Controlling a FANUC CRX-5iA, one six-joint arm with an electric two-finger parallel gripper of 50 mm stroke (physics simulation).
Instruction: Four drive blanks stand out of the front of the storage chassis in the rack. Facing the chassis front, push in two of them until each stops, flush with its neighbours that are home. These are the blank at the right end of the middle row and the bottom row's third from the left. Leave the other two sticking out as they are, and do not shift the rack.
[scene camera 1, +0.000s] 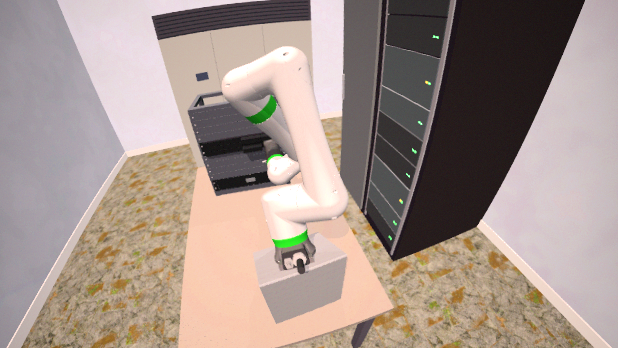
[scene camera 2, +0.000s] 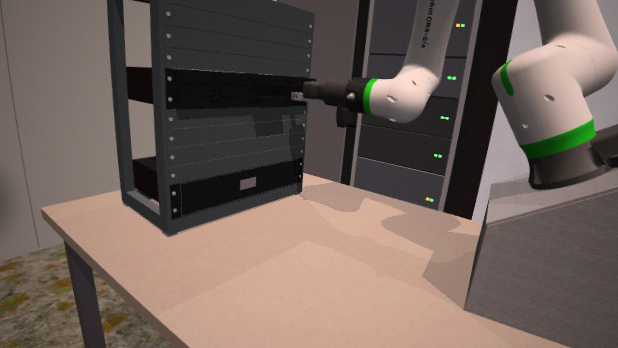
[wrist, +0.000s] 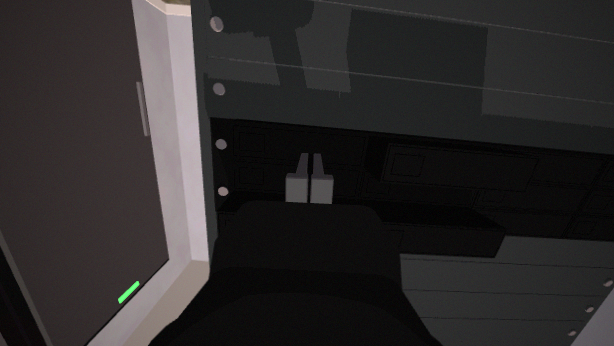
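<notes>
The black storage chassis sits in the dark rack. The wrist view is upside down: chassis right is at its left. There, the middle row's right-end blank looks level with its neighbours. The bottom row's third-from-left blank stands out. The top row's third-from-left blank stands out, and its right-end blank seems to, mostly hidden by the gripper. My gripper is shut and empty, its tips before the middle row's right-end blank; contact cannot be told.
A tall server cabinet stands right of the rack. The arm's grey pedestal stands on the wooden table. A beige cabinet stands behind the rack.
</notes>
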